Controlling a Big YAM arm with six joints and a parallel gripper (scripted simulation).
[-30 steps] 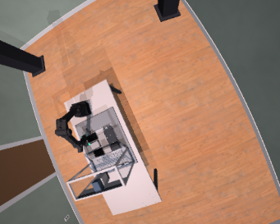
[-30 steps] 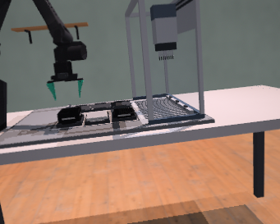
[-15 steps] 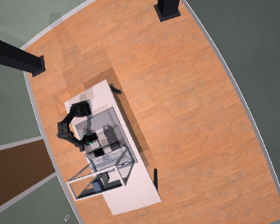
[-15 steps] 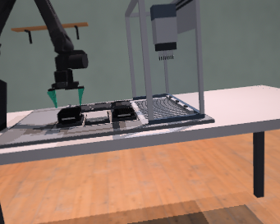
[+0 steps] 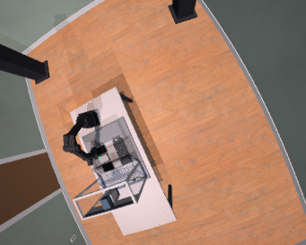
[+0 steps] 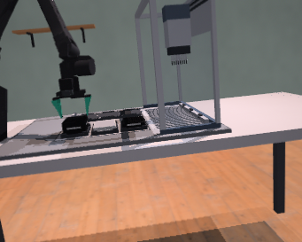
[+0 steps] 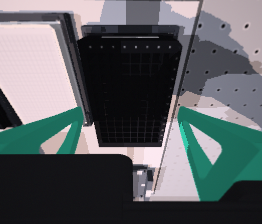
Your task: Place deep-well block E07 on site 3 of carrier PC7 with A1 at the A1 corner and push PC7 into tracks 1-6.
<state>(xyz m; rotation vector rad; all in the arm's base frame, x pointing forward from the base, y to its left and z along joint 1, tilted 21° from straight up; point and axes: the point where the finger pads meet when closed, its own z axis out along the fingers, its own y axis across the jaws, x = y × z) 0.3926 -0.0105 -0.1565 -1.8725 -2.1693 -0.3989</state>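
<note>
Now: hand 4 cm above the black deep-well block E07. The rest, counted from my hand: dark carrier PC7: 27 cm to the left, 8 cm ahead, 6 cm below.
</note>
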